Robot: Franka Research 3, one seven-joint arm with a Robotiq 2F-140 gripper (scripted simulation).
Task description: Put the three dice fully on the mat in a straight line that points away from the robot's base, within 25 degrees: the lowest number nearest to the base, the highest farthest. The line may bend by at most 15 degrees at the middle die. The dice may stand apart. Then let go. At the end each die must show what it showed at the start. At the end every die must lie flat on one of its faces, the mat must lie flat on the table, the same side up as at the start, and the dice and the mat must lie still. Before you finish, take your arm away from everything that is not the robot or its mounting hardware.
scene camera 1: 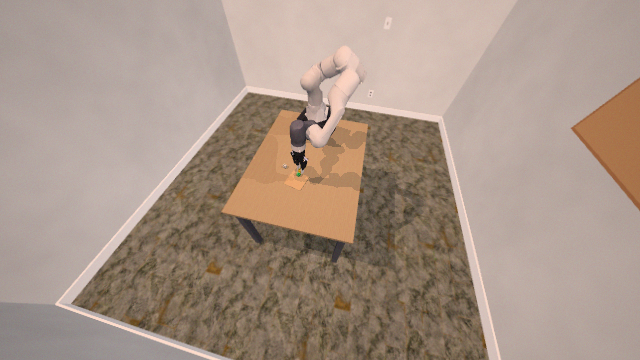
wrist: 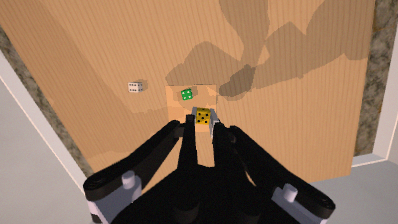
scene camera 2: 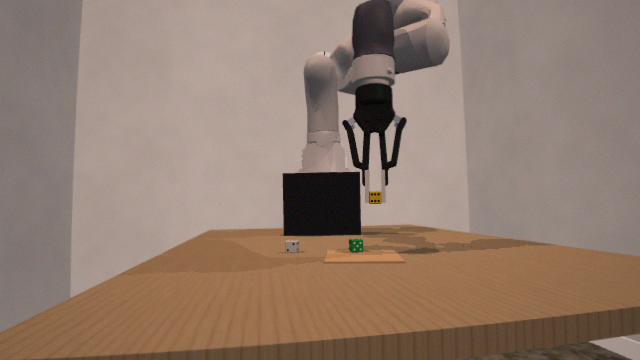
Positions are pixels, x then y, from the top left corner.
Scene:
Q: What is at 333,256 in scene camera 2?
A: A tan mat.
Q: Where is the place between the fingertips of my gripper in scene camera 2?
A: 375,202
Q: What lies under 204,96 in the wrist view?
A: A tan mat.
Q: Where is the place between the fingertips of my gripper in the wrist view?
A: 202,114

